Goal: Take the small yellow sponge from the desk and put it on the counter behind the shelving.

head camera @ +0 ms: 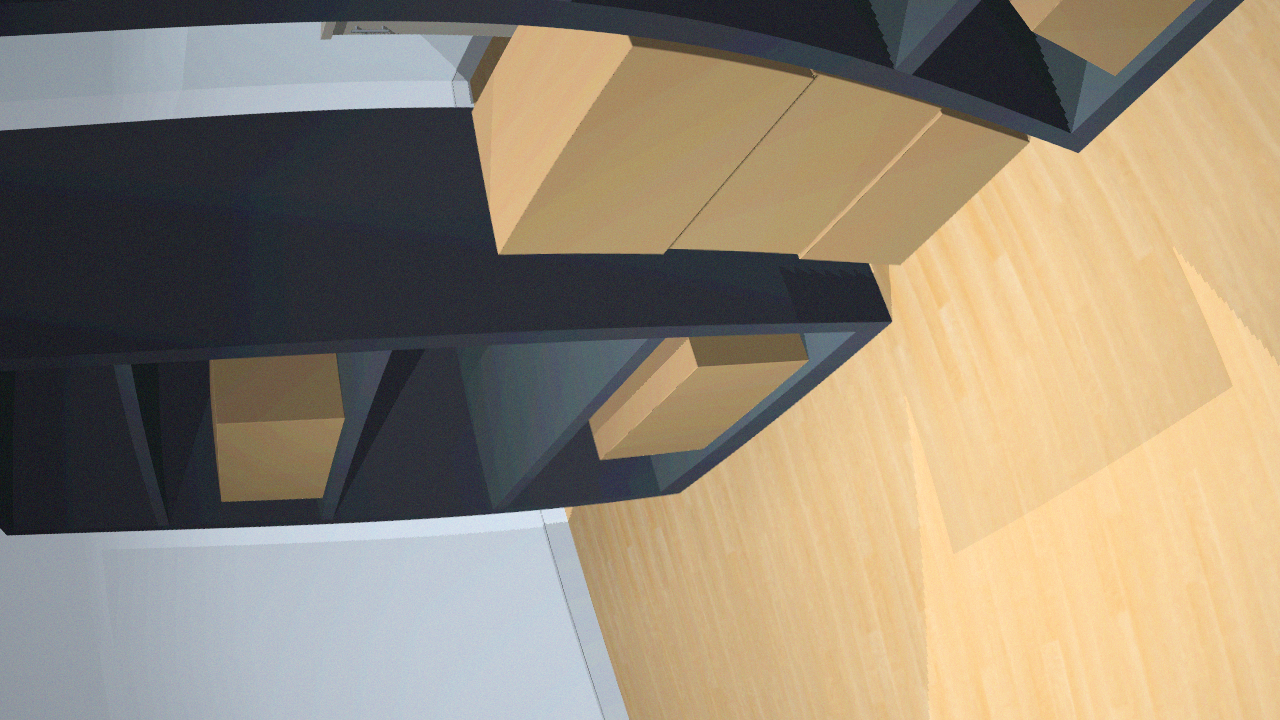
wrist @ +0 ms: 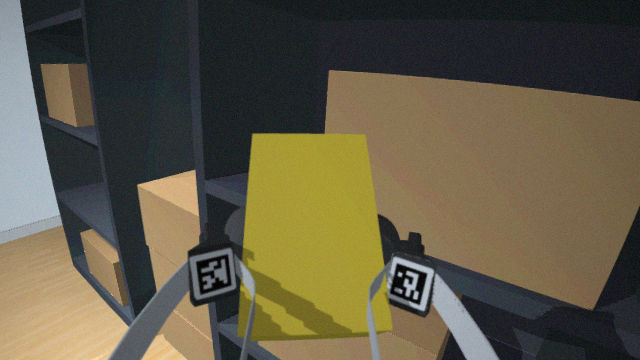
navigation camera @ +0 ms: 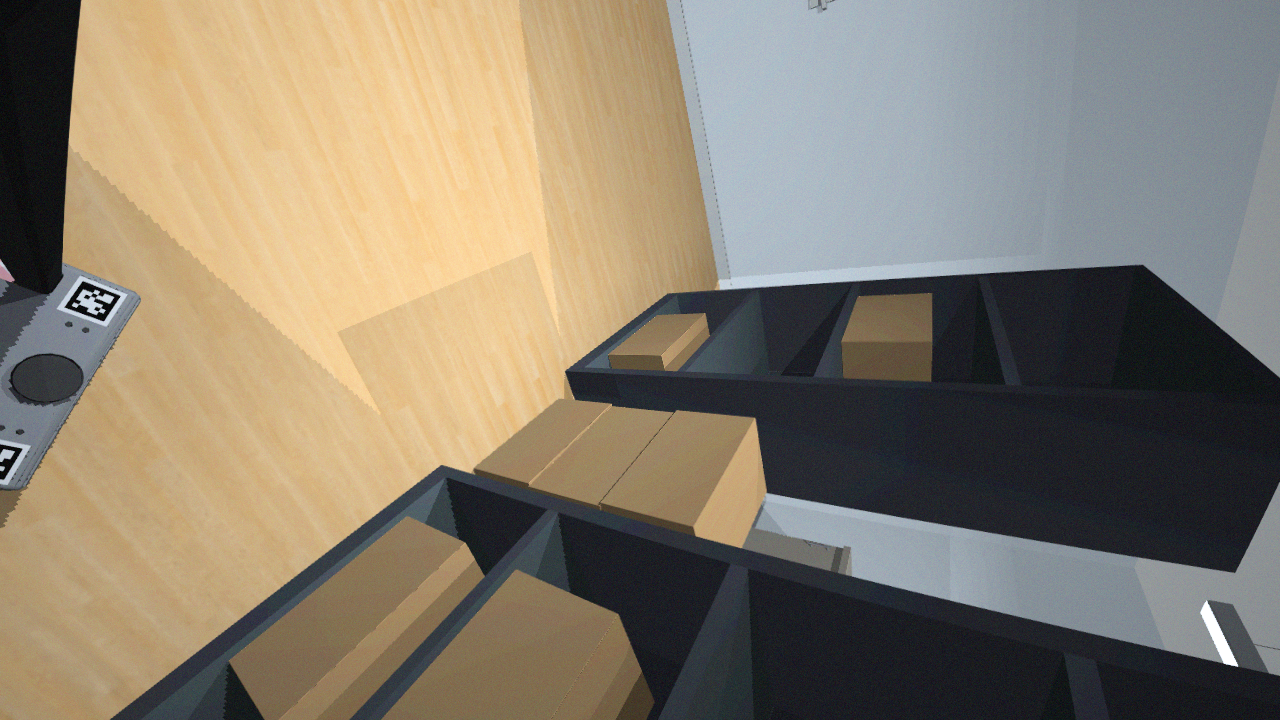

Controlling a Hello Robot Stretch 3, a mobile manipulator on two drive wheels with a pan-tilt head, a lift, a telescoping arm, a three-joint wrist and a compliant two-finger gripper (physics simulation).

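Frame: origin at the robot's base, x up, y left, z back, level; centimetres.
Seen in the pictures: gripper, between the fingertips: (wrist: pixel 311 235); robot's base, origin of its link: (navigation camera: pixel 46 372).
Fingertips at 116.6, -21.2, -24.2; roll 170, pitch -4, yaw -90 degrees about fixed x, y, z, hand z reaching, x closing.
Note:
Offsets run from my fingertips to a thing's top centre, as dx, dy, dz. Level surfaces: height alone.
The small yellow sponge {+5.9, +0.2, +1.4} (wrist: pixel 310 215) is in the middle of the wrist view, with a finger on each side. My gripper (wrist: pixel 311 235) is shut on it and holds it up in front of the dark shelving. The shelving (head camera: pixel 358 295) (navigation camera: pixel 939 438) (wrist: pixel 197 125) is made of dark units with cardboard boxes in them. The gripper and the sponge do not show in the head view or the navigation view. The desk does not show. No counter can be made out for certain in these views.
Stacked cardboard boxes (head camera: pixel 662 152) (navigation camera: pixel 617 456) (wrist: pixel 170 215) stand between two shelving units. A large cardboard box {+9.5, -30.8, -35.0} (wrist: pixel 475 175) lies on a shelf just beyond the sponge. Wooden floor {dx -116.5} (head camera: pixel 1056 465) (navigation camera: pixel 358 223) runs past the units' ends. A pale wall (head camera: pixel 268 626) (navigation camera: pixel 895 134) stands behind the farther unit.

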